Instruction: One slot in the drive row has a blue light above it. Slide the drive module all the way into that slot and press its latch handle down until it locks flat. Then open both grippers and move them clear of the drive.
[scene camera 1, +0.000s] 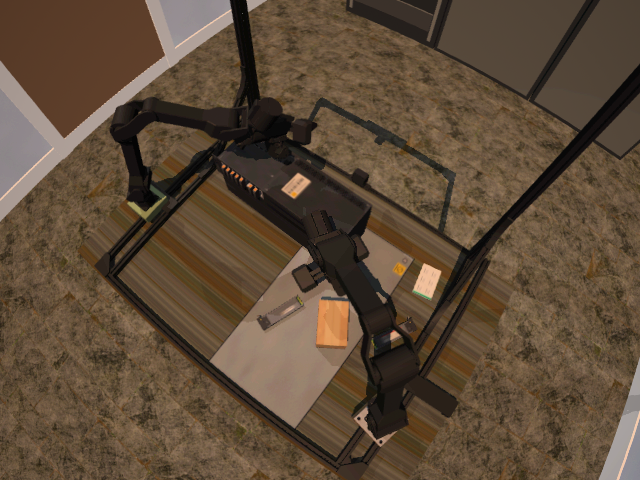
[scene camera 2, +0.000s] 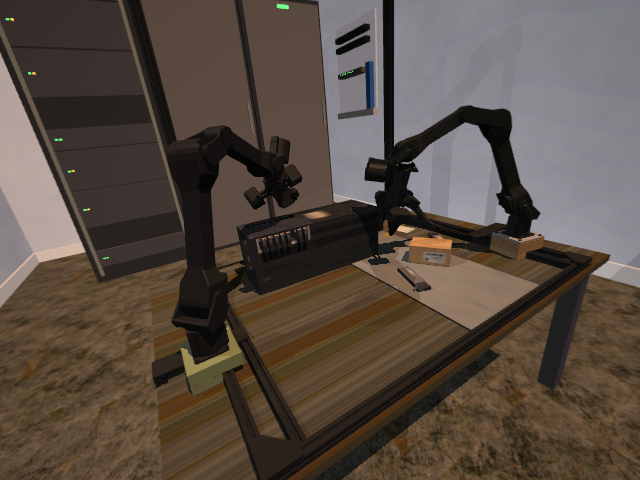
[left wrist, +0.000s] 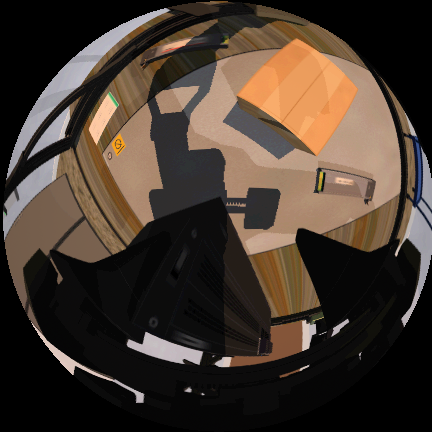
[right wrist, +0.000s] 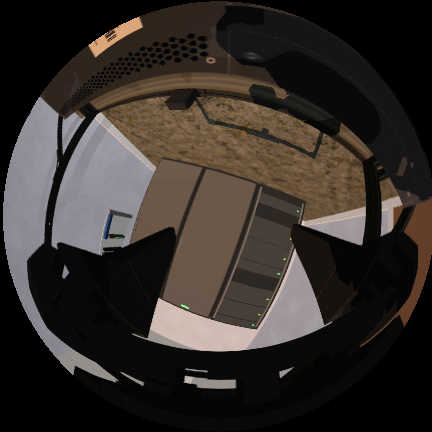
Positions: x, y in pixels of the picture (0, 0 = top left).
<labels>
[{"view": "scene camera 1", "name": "my left gripper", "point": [330, 267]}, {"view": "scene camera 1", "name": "my right gripper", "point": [305, 121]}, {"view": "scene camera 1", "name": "grey mat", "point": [281, 368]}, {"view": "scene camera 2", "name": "my left gripper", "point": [386, 228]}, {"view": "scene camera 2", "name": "my right gripper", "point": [271, 193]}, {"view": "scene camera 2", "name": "grey mat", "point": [468, 293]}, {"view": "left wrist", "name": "my left gripper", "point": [235, 236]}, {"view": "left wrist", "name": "grey mat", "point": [190, 142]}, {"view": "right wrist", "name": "my right gripper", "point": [235, 232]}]
</labels>
